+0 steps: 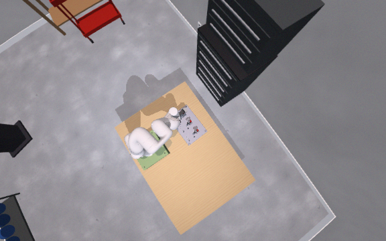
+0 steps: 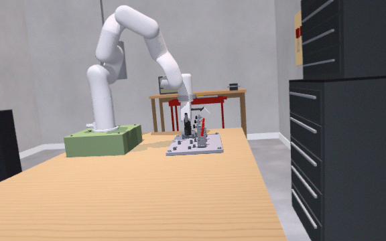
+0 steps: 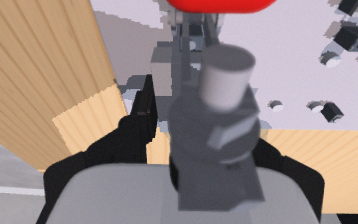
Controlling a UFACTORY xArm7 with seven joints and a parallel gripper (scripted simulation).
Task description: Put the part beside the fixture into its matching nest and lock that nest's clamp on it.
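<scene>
The grey part is 1 cm below my hand. Also, from my hand: grey fixture plate: 3 cm ahead, 12 cm to the right, 4 cm below.
</scene>
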